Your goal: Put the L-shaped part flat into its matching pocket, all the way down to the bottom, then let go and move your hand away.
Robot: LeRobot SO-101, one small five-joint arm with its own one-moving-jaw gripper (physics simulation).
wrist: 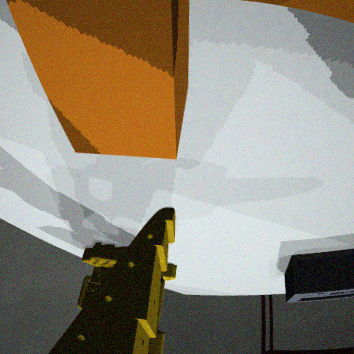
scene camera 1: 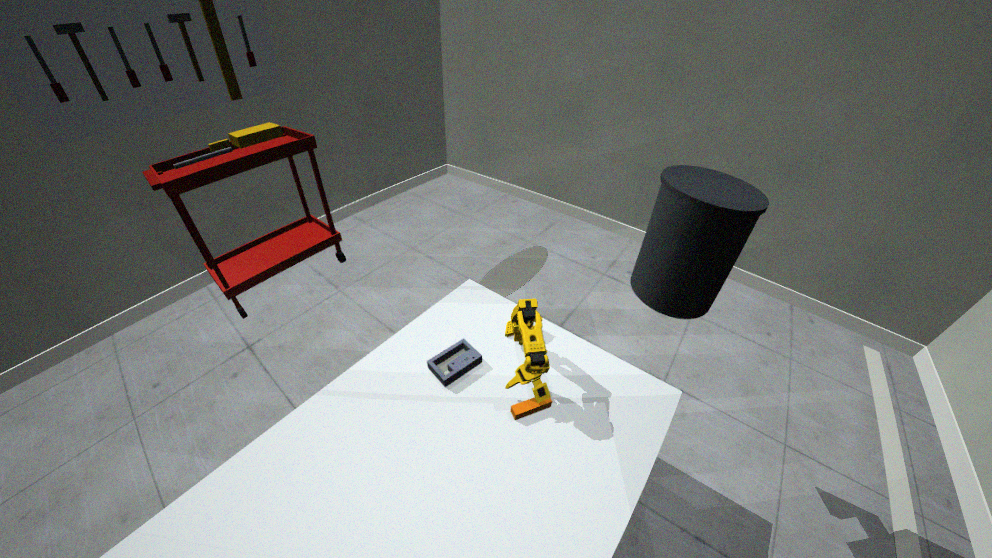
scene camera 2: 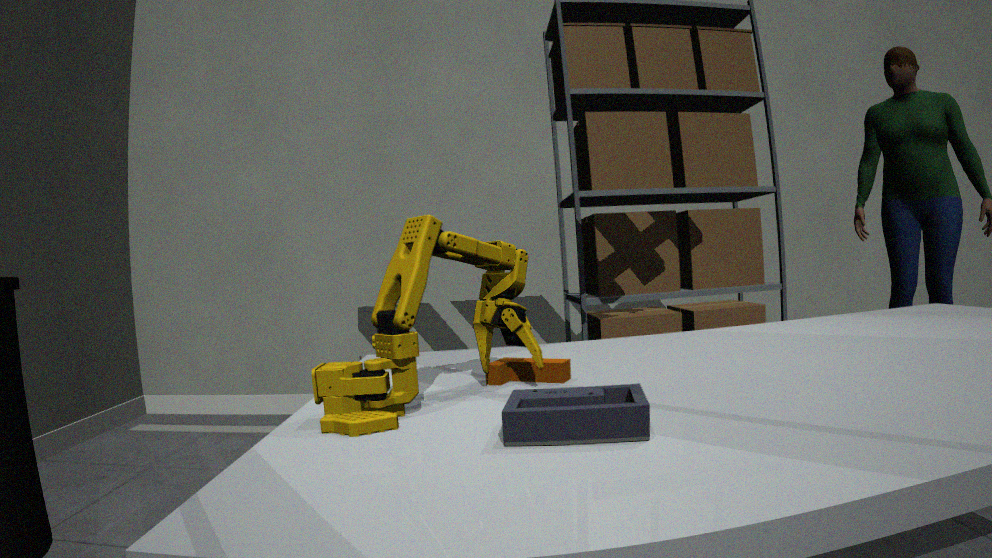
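Pixels of known places: hand at its tool point: (wrist: 174, 220) (scene camera 1: 530, 378) (scene camera 2: 487, 369); arm's base at its link origin: (scene camera 1: 517, 336) (scene camera 2: 380, 422).
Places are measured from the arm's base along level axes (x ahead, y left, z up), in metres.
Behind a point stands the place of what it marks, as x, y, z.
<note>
The orange L-shaped part (scene camera 1: 528, 408) @(0.214, 0.186, 0.030) (scene camera 2: 548, 370) @(0.217, 0.155, 0.018) (wrist: 115, 105) lies on the white table, outside the tray. Its long arm fills the upper left of the wrist view, and another orange piece shows at the top right edge. My gripper (scene camera 1: 527, 394) @(0.130, 0.135, 0.030) (scene camera 2: 514, 368) is open with its jaws low at the part. In scene camera 2 one jaw tip is at the part's left end and the other overlaps its face. In the wrist view one notched jaw shows. The dark grey tray with the pocket (scene camera 1: 469, 364) @(0.205, -0.031, 0.034) (scene camera 2: 575, 424) @(0.209, -0.123, 0.021) (wrist: 320, 275) @(0.181, -0.027, 0.022) sits apart from the part; its pocket shows no orange.
The white table (scene camera 1: 388, 471) @(0.561, 0.013, 0.000) (scene camera 2: 763, 451) @(0.363, -0.206, 0.000) carries the arm, part and tray. A red cart (scene camera 1: 277, 256) and a black bin (scene camera 1: 693, 249) stand on the floor beyond. A shelf rack (scene camera 2: 665, 195) with boxes and a person (scene camera 2: 919, 152) are behind the table.
</note>
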